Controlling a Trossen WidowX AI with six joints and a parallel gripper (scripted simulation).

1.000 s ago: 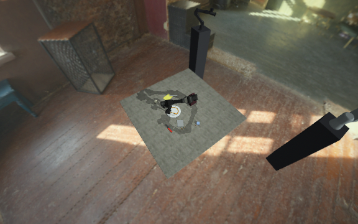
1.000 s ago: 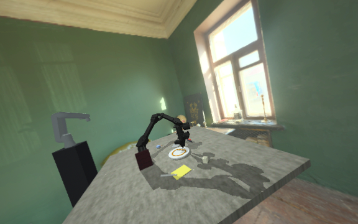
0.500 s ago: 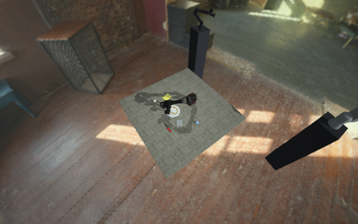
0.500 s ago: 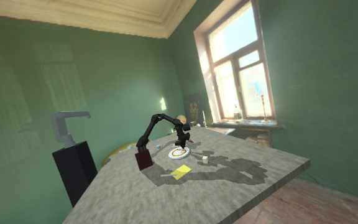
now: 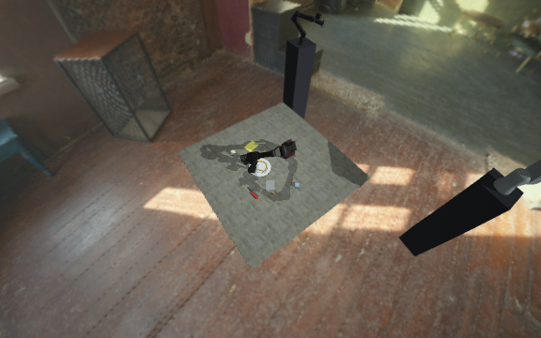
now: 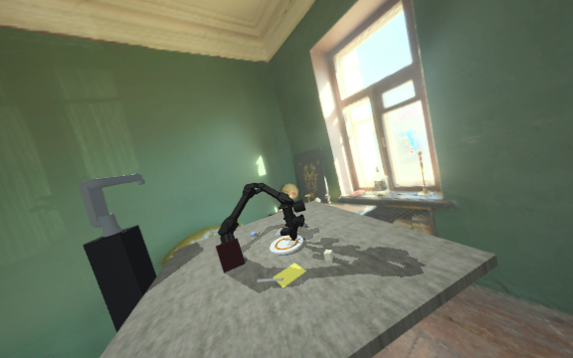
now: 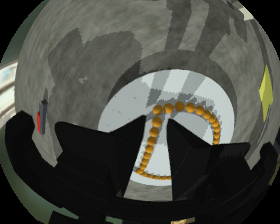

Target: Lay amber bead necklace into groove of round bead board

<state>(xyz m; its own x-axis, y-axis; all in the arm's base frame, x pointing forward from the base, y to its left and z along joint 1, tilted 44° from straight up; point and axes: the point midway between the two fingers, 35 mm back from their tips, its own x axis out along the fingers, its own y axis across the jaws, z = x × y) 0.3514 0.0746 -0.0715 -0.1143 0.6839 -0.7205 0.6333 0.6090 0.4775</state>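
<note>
Right now the board is 6 cm behind my gripper tip, 1 cm to the left of it and 1 cm below it. Also, from my gripper tip: red tool 11 cm ahead, 22 cm to the left, 1 cm below; then grey square 5 cm behind, 21 cm to the left, 1 cm below; then small white cube 9 cm ahead, 26 cm to the right.
</note>
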